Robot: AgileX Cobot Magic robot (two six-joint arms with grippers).
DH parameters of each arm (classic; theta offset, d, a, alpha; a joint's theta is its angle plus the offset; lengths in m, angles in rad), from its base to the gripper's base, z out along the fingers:
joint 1: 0 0.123 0 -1.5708
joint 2: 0.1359 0 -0.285 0
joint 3: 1.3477 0 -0.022 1.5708
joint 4: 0 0.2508 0 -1.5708
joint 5: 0 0 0.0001 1.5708
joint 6: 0 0.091 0 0
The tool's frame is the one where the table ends.
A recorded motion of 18 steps. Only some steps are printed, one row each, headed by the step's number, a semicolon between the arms.
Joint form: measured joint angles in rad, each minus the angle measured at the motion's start. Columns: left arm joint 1, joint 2, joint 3, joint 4, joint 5, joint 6; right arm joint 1, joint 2, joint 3, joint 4, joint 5, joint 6.
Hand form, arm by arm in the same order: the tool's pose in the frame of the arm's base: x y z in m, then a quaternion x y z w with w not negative. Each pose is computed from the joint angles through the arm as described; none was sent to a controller.
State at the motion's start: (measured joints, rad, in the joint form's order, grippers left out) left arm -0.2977 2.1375 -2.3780 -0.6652 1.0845 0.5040; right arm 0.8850 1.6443 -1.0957 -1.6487 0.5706 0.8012
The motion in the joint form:
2: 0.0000 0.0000 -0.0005 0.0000 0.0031 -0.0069; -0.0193 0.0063 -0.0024 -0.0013 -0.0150 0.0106
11: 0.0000 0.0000 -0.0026 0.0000 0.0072 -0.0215; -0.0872 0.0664 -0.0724 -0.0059 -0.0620 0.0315
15: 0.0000 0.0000 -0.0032 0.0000 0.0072 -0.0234; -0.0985 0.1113 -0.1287 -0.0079 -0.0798 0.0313
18: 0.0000 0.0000 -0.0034 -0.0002 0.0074 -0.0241; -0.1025 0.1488 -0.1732 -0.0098 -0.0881 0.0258
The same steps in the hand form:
2: 0.4394 -0.1869 0.3957 0.31281 0.81058 -0.28678 0.40358; 0.2736 0.2475 0.2773 -0.51285 0.63948 -0.22546 0.52651
11: 0.4390 -0.1869 0.3961 0.30796 0.81280 -0.28987 0.40062; 0.3009 0.2451 0.2751 -0.49513 0.65469 -0.21908 0.52748
15: 0.4390 -0.1868 0.3963 0.30723 0.81295 -0.29024 0.40060; 0.3127 0.2528 0.2745 -0.49375 0.65376 -0.21468 0.53172
18: 0.4389 -0.1869 0.3963 0.30699 0.81301 -0.29048 0.40049; 0.3212 0.2599 0.2730 -0.49508 0.65111 -0.21392 0.53404

